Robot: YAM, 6 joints.
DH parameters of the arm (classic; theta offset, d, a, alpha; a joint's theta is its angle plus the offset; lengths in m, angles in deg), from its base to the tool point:
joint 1: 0 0.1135 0.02 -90
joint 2: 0 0 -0.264 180
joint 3: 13.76 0 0.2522 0
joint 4: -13.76 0 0.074 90
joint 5: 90 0 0 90
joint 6: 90 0.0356 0 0
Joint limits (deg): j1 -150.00..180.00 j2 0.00..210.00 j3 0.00..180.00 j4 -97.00..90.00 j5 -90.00..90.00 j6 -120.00..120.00
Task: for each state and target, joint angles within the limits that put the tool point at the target. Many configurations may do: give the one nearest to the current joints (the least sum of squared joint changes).
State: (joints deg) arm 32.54 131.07 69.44 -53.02 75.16 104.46
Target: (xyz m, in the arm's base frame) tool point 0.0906 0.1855 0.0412
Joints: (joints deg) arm 73.38 126.55 44.92 -61.85 71.45 104.46
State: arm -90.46 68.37 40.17 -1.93 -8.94 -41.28
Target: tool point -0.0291 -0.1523 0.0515
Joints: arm -102.14 87.71 14.15 -6.59 -5.79 -41.28
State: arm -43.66 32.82 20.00 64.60 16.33 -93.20
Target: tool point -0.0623 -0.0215 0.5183
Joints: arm 1.29 26.55 59.97 66.64 34.36 -93.20
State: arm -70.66 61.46 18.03 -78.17 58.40 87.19
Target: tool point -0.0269 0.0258 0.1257
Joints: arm -86.28 66.23 0.00 -96.52 45.00 87.19
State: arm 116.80 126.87 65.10 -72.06 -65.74 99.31
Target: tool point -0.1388 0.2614 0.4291
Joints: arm 111.52 89.11 103.33 -64.46 -69.03 99.31
